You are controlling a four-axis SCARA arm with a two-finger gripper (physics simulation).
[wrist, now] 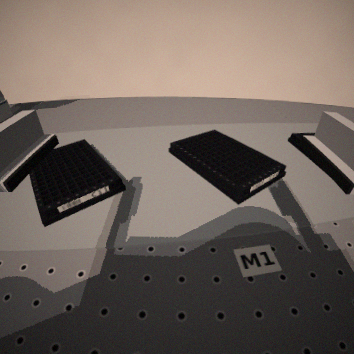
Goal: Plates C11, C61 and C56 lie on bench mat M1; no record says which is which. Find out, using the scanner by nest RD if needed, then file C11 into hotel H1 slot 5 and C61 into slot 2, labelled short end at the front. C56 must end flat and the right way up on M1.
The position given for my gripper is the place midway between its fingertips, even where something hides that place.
In view: my gripper [178, 123], a bench mat [165, 201] and an M1 tag [260, 259].
